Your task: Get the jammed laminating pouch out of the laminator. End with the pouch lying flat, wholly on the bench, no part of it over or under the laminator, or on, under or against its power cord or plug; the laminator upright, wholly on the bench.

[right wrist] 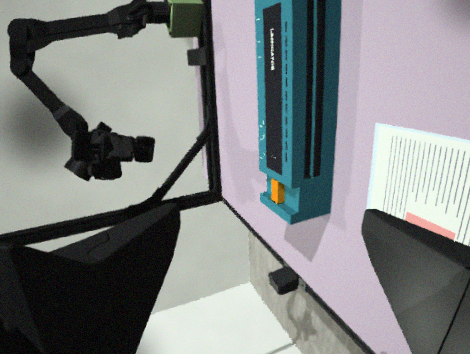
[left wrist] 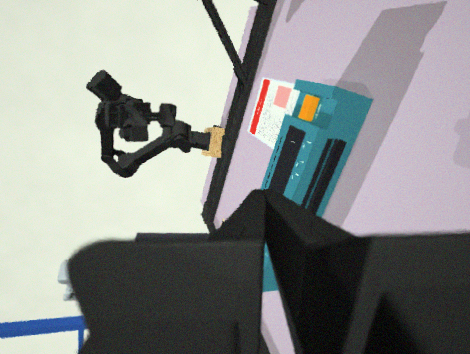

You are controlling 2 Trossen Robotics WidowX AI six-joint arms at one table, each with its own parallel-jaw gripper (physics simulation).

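Seen in the pictures: left gripper, fingertip midpoint: (right wrist: 131,154) (left wrist: 261,199); right gripper, fingertip midpoint: (right wrist: 271,217) (left wrist: 161,124); left arm's base at its link origin: (right wrist: 167,12); right arm's base at its link origin: (left wrist: 207,141).
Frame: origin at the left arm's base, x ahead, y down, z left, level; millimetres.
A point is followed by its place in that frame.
The teal laminator (left wrist: 352,117) {x 592, y 75, z -9 mm} (right wrist: 315,202) {x 672, y 68, z 43 mm} stands upright on the lilac bench (left wrist: 400,175) {x 492, y 103, z -20 mm} (right wrist: 410,65) {x 642, y 103, z 264 mm}, with an orange switch (left wrist: 309,107) {x 621, y 25, z 17 mm} (right wrist: 277,191) {x 633, y 24, z 30 mm} at one end. The white pouch (left wrist: 270,112) {x 790, y 101, z 195 mm} (right wrist: 400,165) {x 711, y 102, z 176 mm} has a pink block; its red band shows in the left wrist view. In the right wrist view it looks flat on the bench, with a strip of bench between it and the laminator; a finger hides its lower part. My left gripper (left wrist: 261,199) {x 409, y -167, z -96 mm} is shut and empty, in front of the laminator in its view. My right gripper (right wrist: 271,217) {x 777, y -148, z 297 mm} is open and empty, above the bench. I cannot make out a power cord or plug.
A black frame bar (left wrist: 248,65) {x 1015, y 97, z 234 mm} (right wrist: 212,100) {x 197, y 93, z -165 mm} runs along the bench edge. Beyond it are black arms (left wrist: 120,160) {x 892, y -231, z 666 mm} (right wrist: 75,27) {x 47, y -243, z -10 mm}, a tan block (left wrist: 215,142) {x 871, y 56, z 450 mm} and a green block (right wrist: 185,19) {x 50, y 37, z 5 mm}. A small black block (right wrist: 283,280) {x 731, y 64, z -171 mm} sits at the near bench edge.
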